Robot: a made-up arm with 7 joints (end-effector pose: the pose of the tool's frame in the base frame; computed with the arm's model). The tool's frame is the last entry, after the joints. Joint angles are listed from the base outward.
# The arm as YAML. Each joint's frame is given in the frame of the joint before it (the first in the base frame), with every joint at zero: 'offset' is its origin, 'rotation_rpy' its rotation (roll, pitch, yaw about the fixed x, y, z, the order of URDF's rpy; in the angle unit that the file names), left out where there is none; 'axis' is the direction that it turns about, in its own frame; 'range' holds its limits. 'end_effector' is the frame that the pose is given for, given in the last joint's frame.
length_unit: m
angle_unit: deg
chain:
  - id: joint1
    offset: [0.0, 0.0, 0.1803]
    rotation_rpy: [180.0, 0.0, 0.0]
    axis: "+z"
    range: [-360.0, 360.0]
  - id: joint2
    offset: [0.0, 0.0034, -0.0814]
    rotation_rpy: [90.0, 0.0, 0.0]
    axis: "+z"
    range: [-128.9, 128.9]
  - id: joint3
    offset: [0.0, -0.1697, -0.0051]
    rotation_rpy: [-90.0, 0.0, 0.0]
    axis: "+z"
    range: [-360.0, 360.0]
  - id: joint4
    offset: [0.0, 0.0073, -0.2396]
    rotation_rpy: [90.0, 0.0, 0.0]
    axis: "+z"
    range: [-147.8, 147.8]
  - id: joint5
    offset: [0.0, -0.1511, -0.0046]
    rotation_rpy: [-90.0, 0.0, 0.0]
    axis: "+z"
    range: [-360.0, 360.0]
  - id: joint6
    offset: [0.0, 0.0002, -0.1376]
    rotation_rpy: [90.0, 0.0, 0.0]
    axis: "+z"
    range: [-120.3, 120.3]
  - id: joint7
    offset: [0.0, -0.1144, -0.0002]
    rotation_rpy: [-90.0, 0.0, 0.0]
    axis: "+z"
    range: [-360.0, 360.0]
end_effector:
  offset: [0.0, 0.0, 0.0]
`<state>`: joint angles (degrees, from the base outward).
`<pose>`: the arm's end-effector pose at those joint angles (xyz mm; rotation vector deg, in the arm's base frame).
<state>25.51 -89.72 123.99 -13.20 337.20 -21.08 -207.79</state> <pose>-660.3 439.9 313.2 90.30 45.17 8.42</pose>
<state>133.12 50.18 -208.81 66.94 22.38 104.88 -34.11</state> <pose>-170.0 -42.4 736.3 85.96 26.24 -130.32</pose>
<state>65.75 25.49 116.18 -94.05 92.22 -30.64 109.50</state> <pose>436.1 -194.6 516.9 -85.55 29.28 135.41</pose>
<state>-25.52 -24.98 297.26 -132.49 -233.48 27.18 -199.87</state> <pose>8.8 -295.1 341.2 54.26 -38.92 -151.54</pose>
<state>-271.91 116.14 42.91 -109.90 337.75 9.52 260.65</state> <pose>261.6 -376.4 389.6 -133.66 -59.92 53.07</pose>
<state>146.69 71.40 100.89 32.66 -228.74 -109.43 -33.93</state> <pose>-586.4 -130.4 417.6 15.28 -43.90 124.63</pose>
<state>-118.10 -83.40 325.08 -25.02 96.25 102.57 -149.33</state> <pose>461.0 -482.0 305.3 103.82 -63.55 -11.37</pose>
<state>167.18 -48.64 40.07 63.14 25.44 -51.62 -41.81</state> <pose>282.4 240.0 863.4 -2.74 -154.11 -0.22</pose>
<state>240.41 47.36 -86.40 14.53 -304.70 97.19 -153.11</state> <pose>-377.8 431.1 624.5 54.56 -6.17 164.77</pose>
